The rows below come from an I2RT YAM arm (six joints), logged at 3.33 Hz.
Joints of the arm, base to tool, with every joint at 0 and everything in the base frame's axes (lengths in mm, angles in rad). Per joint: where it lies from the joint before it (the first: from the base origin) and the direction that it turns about. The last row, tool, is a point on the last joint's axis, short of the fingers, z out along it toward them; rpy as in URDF.
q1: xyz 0 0 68 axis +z
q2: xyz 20 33.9 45.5 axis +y
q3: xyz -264 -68.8 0 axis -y
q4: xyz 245 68.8 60 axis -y
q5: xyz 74 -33.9 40.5 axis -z
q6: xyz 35.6 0 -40.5 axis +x
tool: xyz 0 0 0 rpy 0 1.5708 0
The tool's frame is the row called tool.
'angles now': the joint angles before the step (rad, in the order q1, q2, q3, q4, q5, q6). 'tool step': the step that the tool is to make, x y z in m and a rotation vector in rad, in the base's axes. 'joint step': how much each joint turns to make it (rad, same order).
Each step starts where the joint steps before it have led.
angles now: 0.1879, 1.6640, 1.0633, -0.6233, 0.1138, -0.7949
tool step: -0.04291, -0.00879, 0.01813, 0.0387, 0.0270, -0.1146
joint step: -0.0028, -0.1773, -0.0975, -0.1126, -0.0045, 0.1204
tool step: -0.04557, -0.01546, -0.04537, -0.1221, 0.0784, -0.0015
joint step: -0.0147, -0.0845, -0.2564, 0.0796, 0.0990, -0.0413
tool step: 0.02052, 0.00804, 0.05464, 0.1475, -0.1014, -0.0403
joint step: 0.0021, -0.0364, 0.1895, -0.1123, -0.1114, 0.0768
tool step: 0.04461, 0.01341, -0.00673, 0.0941, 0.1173, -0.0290
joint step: 0.0070, 0.2256, 0.1892, -0.0659, -0.0986, 0.0663
